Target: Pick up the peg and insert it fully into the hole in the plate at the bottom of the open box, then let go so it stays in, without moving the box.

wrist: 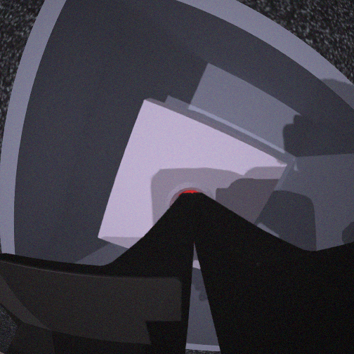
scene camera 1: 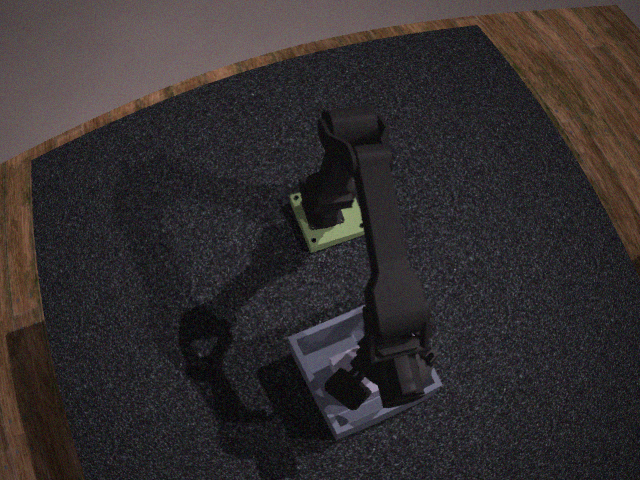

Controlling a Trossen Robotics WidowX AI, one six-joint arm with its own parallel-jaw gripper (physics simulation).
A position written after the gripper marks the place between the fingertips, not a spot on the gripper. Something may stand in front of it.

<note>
In view: the gripper point(scene camera 1: 376, 369).
The gripper shows as well in the wrist view point(wrist: 191, 202).
</note>
